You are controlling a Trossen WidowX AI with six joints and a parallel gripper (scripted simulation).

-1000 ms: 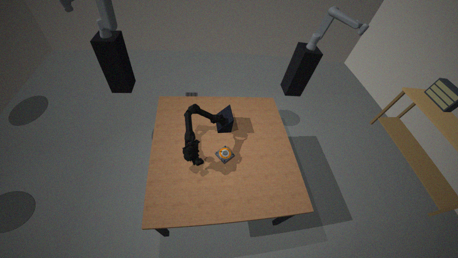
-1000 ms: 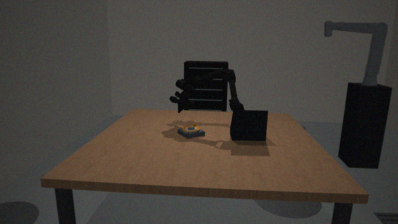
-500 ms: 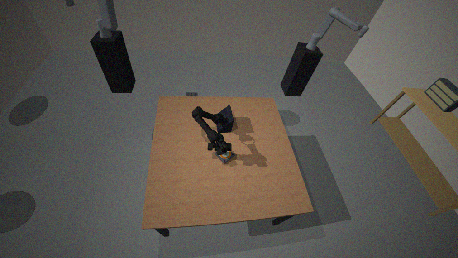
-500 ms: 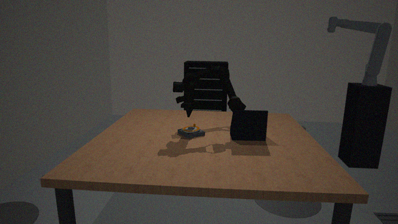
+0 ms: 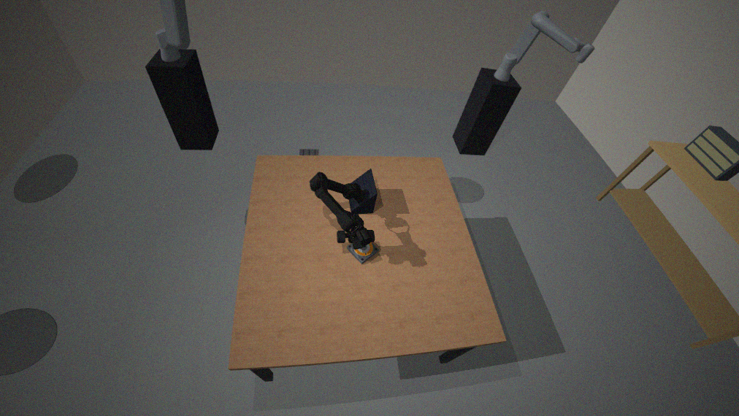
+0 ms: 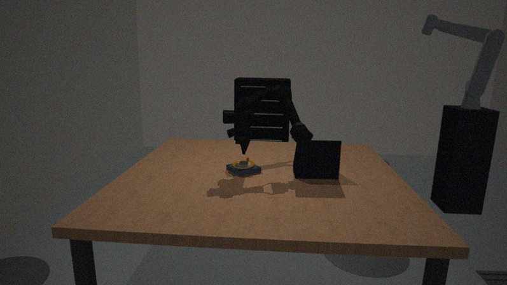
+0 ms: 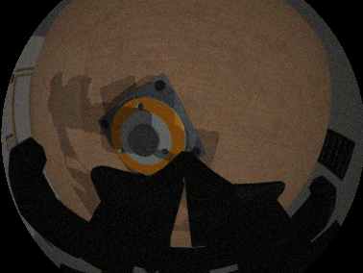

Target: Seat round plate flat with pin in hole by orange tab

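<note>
My gripper tip is 50 mm to the right of the square grey base, 40 mm above it and 10 mm past it.
</note>
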